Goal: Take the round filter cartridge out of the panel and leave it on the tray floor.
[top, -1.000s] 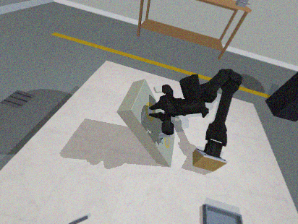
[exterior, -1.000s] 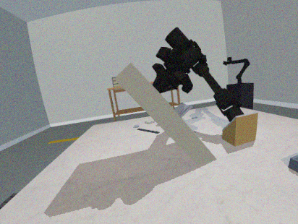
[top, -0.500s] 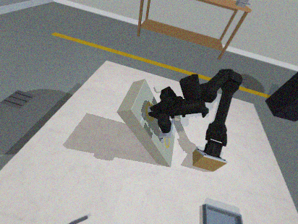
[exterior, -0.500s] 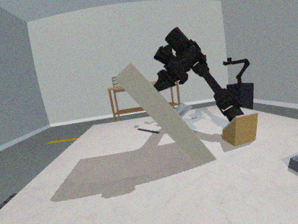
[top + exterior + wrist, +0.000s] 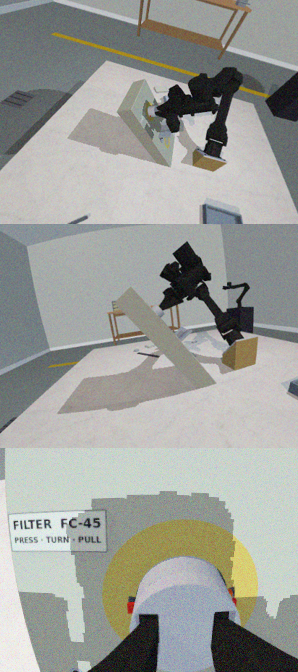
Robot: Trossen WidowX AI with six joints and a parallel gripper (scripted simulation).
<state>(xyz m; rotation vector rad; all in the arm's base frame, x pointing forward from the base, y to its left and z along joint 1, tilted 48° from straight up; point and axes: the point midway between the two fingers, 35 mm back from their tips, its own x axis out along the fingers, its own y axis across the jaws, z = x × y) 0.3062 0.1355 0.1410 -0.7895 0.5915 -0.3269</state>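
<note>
Now: the grey-green service panel 1 cm behind my gripper tip and 10 cm below it. Round my gripper tip: round filter cartridge: 1 cm ahead, 1 cm below; then flat white piece: 2 cm behind, 47 cm to the right, 25 cm below; then grey-blue tray: 38 cm behind, 30 cm to the left, 25 cm below.
</note>
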